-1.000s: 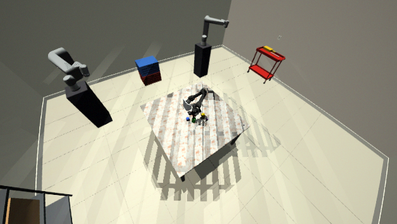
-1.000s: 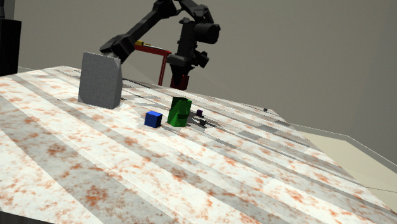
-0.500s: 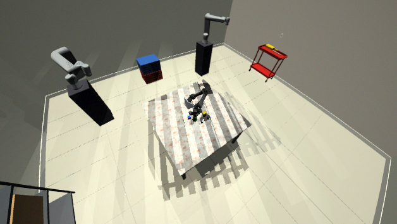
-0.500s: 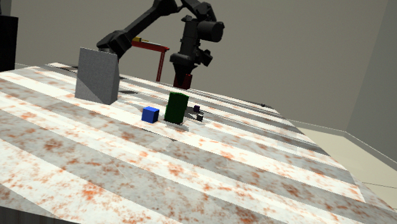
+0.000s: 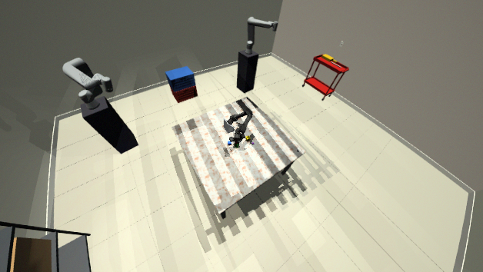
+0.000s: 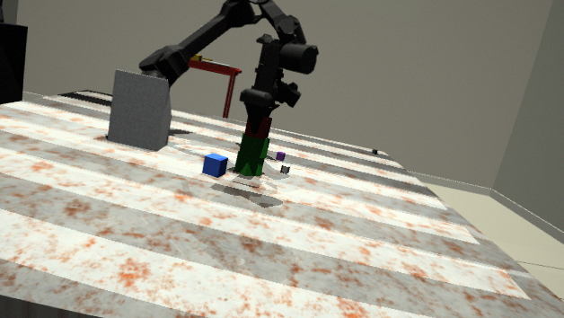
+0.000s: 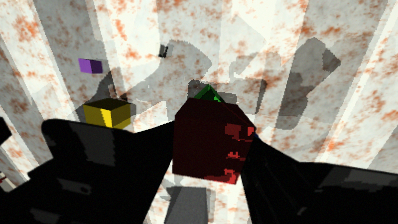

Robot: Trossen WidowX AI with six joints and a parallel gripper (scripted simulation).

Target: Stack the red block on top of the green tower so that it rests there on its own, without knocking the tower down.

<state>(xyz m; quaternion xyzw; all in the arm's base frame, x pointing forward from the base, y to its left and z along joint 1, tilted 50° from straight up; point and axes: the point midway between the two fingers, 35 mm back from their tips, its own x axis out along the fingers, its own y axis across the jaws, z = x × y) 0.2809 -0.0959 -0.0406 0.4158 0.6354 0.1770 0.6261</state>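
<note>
The red block is 20 mm above my gripper tip. Round my gripper tip: white block: 100 mm ahead, 70 mm to the left, 90 mm below; then yellow block: 10 mm ahead, 190 mm to the left, 80 mm below; then blue block: 80 mm behind, 50 mm to the right, 80 mm below.
</note>
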